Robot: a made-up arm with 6 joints.
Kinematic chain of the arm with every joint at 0, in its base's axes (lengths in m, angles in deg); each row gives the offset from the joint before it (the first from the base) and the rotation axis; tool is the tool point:
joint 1: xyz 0 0 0.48 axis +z
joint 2: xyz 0.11 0 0 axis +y
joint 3: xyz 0 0 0.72 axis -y
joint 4: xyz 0 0 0.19 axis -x
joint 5: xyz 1.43 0 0 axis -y
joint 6: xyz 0.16 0 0 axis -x
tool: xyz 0 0 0
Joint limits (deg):
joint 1: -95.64..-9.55
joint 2: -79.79..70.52
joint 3: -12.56..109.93
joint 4: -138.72..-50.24
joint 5: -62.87..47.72
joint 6: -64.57..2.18
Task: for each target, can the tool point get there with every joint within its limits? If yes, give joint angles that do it. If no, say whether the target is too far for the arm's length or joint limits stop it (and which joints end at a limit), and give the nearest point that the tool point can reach.
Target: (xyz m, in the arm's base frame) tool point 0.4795 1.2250 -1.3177
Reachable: no: joint limits stop it (at a limit: joint 1, joint 2, joint 3, joint 5) | nearest point 1.0786 -0.0653 -0.7592 | short by 1.528 m
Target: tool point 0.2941 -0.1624 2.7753
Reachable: yes | joints -26.94 15.27 97.07 -77.79 4.23 -27.47
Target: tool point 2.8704 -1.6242 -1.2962
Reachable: no: too far | nearest point 1.7734 -1.0035 -0.2834 | short by 1.617 m
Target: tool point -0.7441 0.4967 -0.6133
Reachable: no: joint limits stop it (at a limit: joint 2, joint 3, joint 4, joint 5) | nearest point -1.6901 1.1282 0.0611 | short by 1.322 m
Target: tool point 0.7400 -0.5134 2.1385
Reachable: yes | joints -30.91 -33.55 0.07 -60.34 25.73 -43.00
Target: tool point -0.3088 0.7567 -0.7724
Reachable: no: joint limits stop it (at a limit: joint 2, joint 3, joint 4, joint 5) | nearest point -0.7678 1.8814 0.0611 | short by 1.473 m
